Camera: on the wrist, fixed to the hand. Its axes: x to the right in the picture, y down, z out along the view.
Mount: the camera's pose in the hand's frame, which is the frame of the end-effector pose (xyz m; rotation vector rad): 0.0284 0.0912 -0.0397 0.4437 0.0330 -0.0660
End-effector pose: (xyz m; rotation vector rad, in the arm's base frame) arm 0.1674 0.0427 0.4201 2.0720 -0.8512 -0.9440
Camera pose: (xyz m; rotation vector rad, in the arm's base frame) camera 0.1896 -0.0163 0.5021 2.4964 -1.0540 -0.8042
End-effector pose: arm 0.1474 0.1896 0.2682 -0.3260 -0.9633 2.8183
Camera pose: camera 0.1238 0.1472 0.1768 -0.2749 -0.3153 2.8490
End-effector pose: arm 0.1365 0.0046 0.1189 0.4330 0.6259 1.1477
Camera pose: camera 0.0541 0.0640 0.1384 0.7655 0.9217 0.9515
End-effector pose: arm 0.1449 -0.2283 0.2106 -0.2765 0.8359 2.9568
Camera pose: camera 0.1138 -0.3266 0.2189 -0.3171 1.4176 2.6170
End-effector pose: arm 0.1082 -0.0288 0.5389 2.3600 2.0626 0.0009
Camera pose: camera 0.2022 -0.0127 0.5790 -2.0234 -1.8901 0.3753
